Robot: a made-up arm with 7 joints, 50 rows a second.
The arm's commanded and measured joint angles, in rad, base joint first. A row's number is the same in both.
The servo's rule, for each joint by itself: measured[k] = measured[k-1] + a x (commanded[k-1-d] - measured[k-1]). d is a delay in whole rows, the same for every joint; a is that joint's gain. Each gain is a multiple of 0.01, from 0.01 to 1. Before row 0 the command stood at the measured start. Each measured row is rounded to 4 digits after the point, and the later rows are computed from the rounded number. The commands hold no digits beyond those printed.
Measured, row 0:
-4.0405 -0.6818 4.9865 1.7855 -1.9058 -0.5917 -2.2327
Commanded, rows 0 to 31:
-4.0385 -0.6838 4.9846 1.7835 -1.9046 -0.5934 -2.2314
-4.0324 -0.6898 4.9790 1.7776 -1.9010 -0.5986 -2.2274
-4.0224 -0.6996 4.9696 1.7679 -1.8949 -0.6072 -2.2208
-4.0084 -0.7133 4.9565 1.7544 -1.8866 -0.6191 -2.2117
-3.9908 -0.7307 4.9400 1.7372 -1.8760 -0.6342 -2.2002
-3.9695 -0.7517 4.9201 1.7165 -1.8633 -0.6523 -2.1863
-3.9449 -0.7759 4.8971 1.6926 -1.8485 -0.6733 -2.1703
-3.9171 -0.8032 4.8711 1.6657 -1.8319 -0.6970 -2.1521
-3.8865 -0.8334 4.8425 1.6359 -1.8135 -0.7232 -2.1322
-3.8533 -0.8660 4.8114 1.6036 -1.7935 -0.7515 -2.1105
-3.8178 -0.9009 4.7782 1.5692 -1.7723 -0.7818 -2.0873
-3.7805 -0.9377 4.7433 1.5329 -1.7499 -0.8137 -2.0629
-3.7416 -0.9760 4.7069 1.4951 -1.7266 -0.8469 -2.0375
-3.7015 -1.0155 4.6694 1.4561 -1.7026 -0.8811 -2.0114
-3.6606 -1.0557 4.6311 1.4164 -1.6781 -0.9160 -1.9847
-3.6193 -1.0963 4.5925 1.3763 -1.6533 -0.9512 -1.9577
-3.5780 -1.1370 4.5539 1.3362 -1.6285 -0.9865 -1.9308
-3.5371 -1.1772 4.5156 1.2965 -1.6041 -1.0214 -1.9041
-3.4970 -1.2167 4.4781 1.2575 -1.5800 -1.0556 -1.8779
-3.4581 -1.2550 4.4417 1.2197 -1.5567 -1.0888 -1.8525
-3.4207 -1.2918 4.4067 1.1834 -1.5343 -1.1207 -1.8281
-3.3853 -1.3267 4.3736 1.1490 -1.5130 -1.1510 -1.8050
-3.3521 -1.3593 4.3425 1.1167 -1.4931 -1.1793 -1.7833
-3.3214 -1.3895 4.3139 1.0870 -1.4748 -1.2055 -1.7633
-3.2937 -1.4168 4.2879 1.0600 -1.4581 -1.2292 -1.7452
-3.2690 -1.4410 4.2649 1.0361 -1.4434 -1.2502 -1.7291
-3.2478 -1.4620 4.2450 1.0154 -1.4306 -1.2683 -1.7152
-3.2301 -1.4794 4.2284 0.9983 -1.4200 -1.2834 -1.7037
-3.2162 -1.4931 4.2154 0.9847 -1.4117 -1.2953 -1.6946
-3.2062 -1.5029 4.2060 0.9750 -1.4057 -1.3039 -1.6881
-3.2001 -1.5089 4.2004 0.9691 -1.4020 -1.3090 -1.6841
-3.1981 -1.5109 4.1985 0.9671 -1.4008 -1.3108 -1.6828
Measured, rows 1 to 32:
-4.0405 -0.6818 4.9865 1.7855 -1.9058 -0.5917 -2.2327
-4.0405 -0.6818 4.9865 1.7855 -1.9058 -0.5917 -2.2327
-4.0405 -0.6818 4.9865 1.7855 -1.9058 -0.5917 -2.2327
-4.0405 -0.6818 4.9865 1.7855 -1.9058 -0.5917 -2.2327
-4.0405 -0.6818 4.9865 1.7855 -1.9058 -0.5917 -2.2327
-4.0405 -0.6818 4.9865 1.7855 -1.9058 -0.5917 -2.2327
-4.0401 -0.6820 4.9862 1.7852 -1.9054 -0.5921 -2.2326
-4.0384 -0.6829 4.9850 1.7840 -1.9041 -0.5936 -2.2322
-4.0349 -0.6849 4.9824 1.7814 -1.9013 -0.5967 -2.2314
-4.0291 -0.6883 4.9780 1.7771 -1.8969 -0.6019 -2.2300
-4.0207 -0.6934 4.9715 1.7707 -1.8906 -0.6093 -2.2279
-4.0094 -0.7004 4.9628 1.7620 -1.8824 -0.6192 -2.2250
-3.9952 -0.7095 4.9516 1.7509 -1.8722 -0.6316 -2.2212
-3.9780 -0.7207 4.9379 1.7373 -1.8601 -0.6466 -2.2164
-3.9579 -0.7342 4.9217 1.7211 -1.8461 -0.6642 -2.2105
-3.9349 -0.7500 4.9029 1.7023 -1.8303 -0.6843 -2.2035
-3.9091 -0.7681 4.8817 1.6810 -1.8129 -0.7067 -2.1954
-3.8808 -0.7885 4.8582 1.6573 -1.7940 -0.7313 -2.1861
-3.8502 -0.8110 4.8325 1.6313 -1.7738 -0.7579 -2.1757
-3.8175 -0.8355 4.8048 1.6033 -1.7524 -0.7862 -2.1642
-3.7830 -0.8619 4.7753 1.5734 -1.7301 -0.8161 -2.1516
-3.7470 -0.8900 4.7442 1.5419 -1.7071 -0.8472 -2.1380
-3.7098 -0.9196 4.7118 1.5090 -1.6835 -0.8792 -2.1235
-3.6718 -0.9505 4.6784 1.4750 -1.6597 -0.9119 -2.1081
-3.6333 -0.9824 4.6443 1.4402 -1.6358 -0.9450 -2.0920
-3.5948 -1.0151 4.6099 1.4049 -1.6121 -0.9781 -2.0752
-3.5565 -1.0483 4.5754 1.3695 -1.5888 -1.0109 -2.0579
-3.5188 -1.0817 4.5411 1.3342 -1.5661 -1.0431 -2.0402
-3.4821 -1.1150 4.5073 1.2994 -1.5442 -1.0744 -2.0222
-3.4467 -1.1479 4.4744 1.2654 -1.5234 -1.1046 -2.0041
-3.4130 -1.1802 4.4427 1.2325 -1.5038 -1.1333 -1.9860
-3.3813 -1.2115 4.4125 1.2011 -1.4857 -1.1602 -1.9680
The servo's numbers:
d 6
a 0.22 0.12 0.17 0.16 0.30 0.23 0.07

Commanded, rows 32 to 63:
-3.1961 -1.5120 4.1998 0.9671 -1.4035 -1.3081 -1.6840
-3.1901 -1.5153 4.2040 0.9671 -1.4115 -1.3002 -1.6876
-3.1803 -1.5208 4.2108 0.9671 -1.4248 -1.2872 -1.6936
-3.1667 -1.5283 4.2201 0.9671 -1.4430 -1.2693 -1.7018
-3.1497 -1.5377 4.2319 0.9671 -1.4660 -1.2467 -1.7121
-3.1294 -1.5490 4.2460 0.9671 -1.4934 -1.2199 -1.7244
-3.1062 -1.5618 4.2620 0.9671 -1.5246 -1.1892 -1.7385
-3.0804 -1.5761 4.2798 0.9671 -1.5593 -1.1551 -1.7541
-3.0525 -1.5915 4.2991 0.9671 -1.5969 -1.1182 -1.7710
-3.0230 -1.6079 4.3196 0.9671 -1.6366 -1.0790 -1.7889
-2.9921 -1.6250 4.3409 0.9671 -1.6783 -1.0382 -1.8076
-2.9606 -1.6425 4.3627 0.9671 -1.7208 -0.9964 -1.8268
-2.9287 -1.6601 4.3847 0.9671 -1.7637 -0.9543 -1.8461
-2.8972 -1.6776 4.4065 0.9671 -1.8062 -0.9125 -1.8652
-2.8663 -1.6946 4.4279 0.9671 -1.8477 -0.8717 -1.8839
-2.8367 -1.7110 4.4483 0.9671 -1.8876 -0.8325 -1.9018
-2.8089 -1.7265 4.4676 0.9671 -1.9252 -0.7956 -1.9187
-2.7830 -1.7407 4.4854 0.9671 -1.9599 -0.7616 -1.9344
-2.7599 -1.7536 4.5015 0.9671 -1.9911 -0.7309 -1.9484
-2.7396 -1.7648 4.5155 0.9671 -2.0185 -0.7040 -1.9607
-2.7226 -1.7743 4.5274 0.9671 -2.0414 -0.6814 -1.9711
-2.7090 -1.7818 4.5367 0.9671 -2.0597 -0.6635 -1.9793
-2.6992 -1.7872 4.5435 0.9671 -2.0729 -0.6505 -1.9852
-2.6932 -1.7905 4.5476 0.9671 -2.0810 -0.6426 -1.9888
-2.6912 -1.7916 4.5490 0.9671 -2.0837 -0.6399 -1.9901
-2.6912 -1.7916 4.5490 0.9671 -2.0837 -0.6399 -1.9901
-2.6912 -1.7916 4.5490 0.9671 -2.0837 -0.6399 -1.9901
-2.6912 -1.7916 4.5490 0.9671 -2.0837 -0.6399 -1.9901
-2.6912 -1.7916 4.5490 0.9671 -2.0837 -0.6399 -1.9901
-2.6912 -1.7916 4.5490 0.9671 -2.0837 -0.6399 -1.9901
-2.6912 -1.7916 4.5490 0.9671 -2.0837 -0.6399 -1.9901
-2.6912 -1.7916 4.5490 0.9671 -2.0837 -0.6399 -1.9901
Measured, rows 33 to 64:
-3.3519 -1.2416 4.3840 1.1714 -1.4692 -1.1851 -1.9503
-3.3251 -1.2701 4.3575 1.1437 -1.4544 -1.2077 -1.9330
-3.3011 -1.2969 4.3333 1.1183 -1.4416 -1.2278 -1.9163
-3.2802 -1.3216 4.3117 1.0954 -1.4308 -1.2453 -1.9003
-3.2626 -1.3441 4.2928 1.0752 -1.4222 -1.2600 -1.8852
-3.2484 -1.3641 4.2768 1.0579 -1.4158 -1.2717 -1.8710
-3.2369 -1.3818 4.2637 1.0434 -1.4121 -1.2801 -1.8579
-3.2266 -1.3978 4.2536 1.0312 -1.4119 -1.2847 -1.8460
-3.2164 -1.4126 4.2463 1.0209 -1.4158 -1.2853 -1.8353
-3.2055 -1.4265 4.2418 1.0123 -1.4240 -1.2816 -1.8260
-3.1932 -1.4398 4.2401 1.0051 -1.4366 -1.2736 -1.8180
-3.1792 -1.4529 4.2411 0.9990 -1.4536 -1.2612 -1.8114
-3.1631 -1.4660 4.2447 0.9939 -1.4749 -1.2446 -1.8063
-3.1449 -1.4792 4.2507 0.9896 -1.5002 -1.2240 -1.8026
-3.1246 -1.4927 4.2589 0.9860 -1.5292 -1.1997 -1.8004
-3.1022 -1.5065 4.2692 0.9830 -1.5614 -1.1719 -1.7996
-3.0780 -1.5207 4.2814 0.9805 -1.5965 -1.1411 -1.8002
-3.0522 -1.5353 4.2952 0.9784 -1.6338 -1.1078 -1.8021
-3.0250 -1.5503 4.3104 0.9766 -1.6728 -1.0725 -1.8052
-2.9969 -1.5656 4.3267 0.9751 -1.7128 -1.0357 -1.8094
-2.9682 -1.5811 4.3439 0.9738 -1.7533 -0.9980 -1.8146
-2.9393 -1.5967 4.3616 0.9727 -1.7936 -0.9599 -1.8207
-2.9106 -1.6123 4.3796 0.9718 -1.8331 -0.9221 -1.8276
-2.8825 -1.6277 4.3976 0.9710 -1.8711 -0.8852 -1.8351
-2.8555 -1.6428 4.4153 0.9704 -1.9071 -0.8497 -1.8430
-2.8300 -1.6574 4.4323 0.9699 -1.9405 -0.8162 -1.8512
-2.8064 -1.6714 4.4485 0.9695 -1.9708 -0.7852 -1.8596
-2.7850 -1.6846 4.4635 0.9691 -1.9975 -0.7572 -1.8680
-2.7661 -1.6969 4.4771 0.9688 -2.0201 -0.7327 -1.8762
-2.7501 -1.7081 4.4891 0.9685 -2.0384 -0.7120 -1.8841
-2.7371 -1.7181 4.4993 0.9683 -2.0520 -0.6954 -1.8915
-2.7270 -1.7269 4.5077 0.9681 -2.0615 -0.6826 -1.8984

